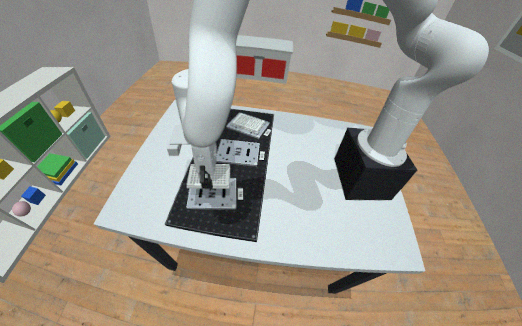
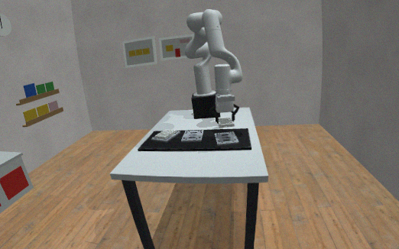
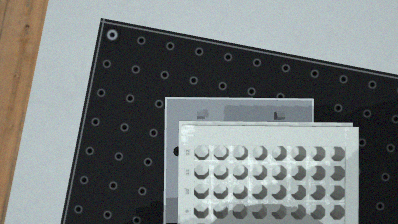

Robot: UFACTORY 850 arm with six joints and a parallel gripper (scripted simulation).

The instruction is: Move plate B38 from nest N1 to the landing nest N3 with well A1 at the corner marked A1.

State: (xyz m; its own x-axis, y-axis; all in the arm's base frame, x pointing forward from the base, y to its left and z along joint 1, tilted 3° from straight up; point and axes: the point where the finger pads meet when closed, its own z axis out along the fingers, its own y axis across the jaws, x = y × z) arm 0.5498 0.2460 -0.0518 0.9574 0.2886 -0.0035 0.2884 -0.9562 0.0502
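Now: the grey nest base 30 mm behind my hand, 210 mm to the right of it and 110 mm below it. The rest, counted from my hand: nest N1: 110 mm below; plate B83: 20 mm behind, 390 mm to the right, 100 mm below.
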